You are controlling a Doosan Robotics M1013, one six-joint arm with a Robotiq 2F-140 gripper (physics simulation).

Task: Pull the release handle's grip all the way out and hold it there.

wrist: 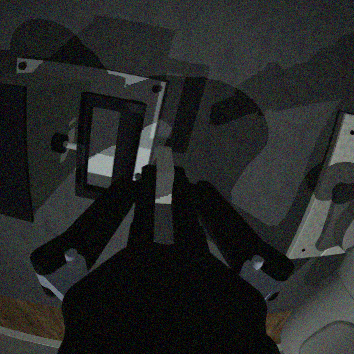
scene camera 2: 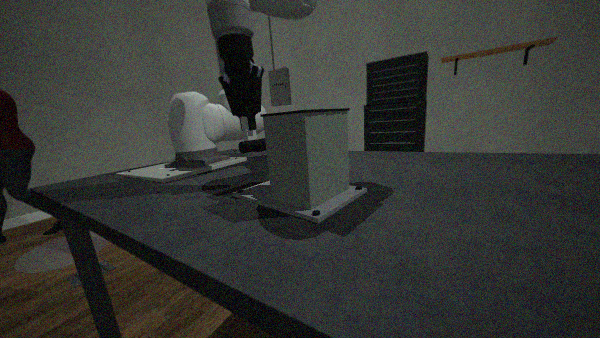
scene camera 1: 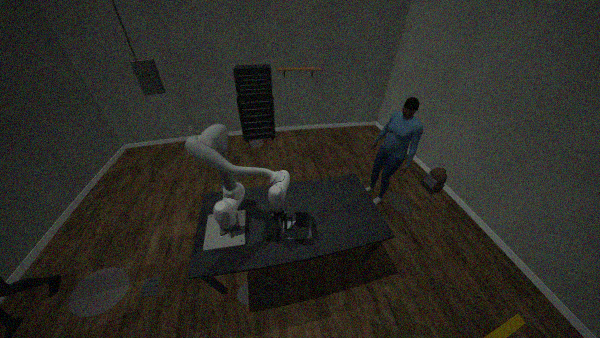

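The release handle's black rectangular grip (scene camera 2: 252, 145) (wrist: 131, 135) stands out from its housing on a pale rod (wrist: 71, 146); how far along its travel it is cannot be told. The grey box housing (scene camera 2: 327, 155) with a dark top stands on a bolted base plate (scene camera 2: 334, 204) (wrist: 159, 105). My gripper (scene camera 1: 281, 216) (scene camera 2: 248, 131) (wrist: 163, 158) is shut with nothing between its fingers and points down. In the wrist view its left fingertip overlaps the area beside the grip's lower right corner. In scene camera 2 the tips are just above the grip; contact cannot be told.
The dark table (scene camera 1: 340, 200) (scene camera 2: 450, 225) carries the handle unit and the arm's pale mounting plate (scene camera 1: 215, 241) (scene camera 2: 160, 173) (wrist: 314, 225). A person in blue (scene camera 1: 401, 132) stands beyond the table, and a person in red (scene camera 2: 12, 132) shows at the left edge.
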